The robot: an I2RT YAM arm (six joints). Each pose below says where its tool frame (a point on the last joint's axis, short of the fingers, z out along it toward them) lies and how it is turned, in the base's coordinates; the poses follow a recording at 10 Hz.
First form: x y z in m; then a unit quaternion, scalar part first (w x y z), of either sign.
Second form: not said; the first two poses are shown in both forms.
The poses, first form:
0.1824 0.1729 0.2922 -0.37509 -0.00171 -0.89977 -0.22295
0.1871 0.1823 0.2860 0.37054 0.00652 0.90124 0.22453
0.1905 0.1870 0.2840 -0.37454 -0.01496 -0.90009 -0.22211
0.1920 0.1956 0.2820 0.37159 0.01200 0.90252 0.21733
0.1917 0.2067 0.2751 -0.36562 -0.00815 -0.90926 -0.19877
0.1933 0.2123 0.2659 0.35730 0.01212 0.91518 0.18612
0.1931 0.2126 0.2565 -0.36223 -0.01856 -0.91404 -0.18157
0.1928 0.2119 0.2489 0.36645 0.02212 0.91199 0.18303
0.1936 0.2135 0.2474 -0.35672 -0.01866 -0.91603 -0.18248
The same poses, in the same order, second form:
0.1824 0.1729 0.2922 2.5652 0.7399 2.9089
0.1871 0.1823 0.2860 2.5612 0.7275 2.9007
0.1905 0.1870 0.2840 2.5567 0.7310 2.8789
0.1920 0.1956 0.2820 2.5741 0.7282 2.8936
0.1917 0.2067 0.2751 2.6295 0.7230 2.9263
0.1933 0.2123 0.2659 2.6643 0.7069 2.9361
0.1931 0.2126 0.2565 2.6666 0.7148 2.9207
0.1928 0.2119 0.2489 2.6567 0.7212 2.9071
0.1936 0.2135 0.2474 2.6684 0.7033 2.9244

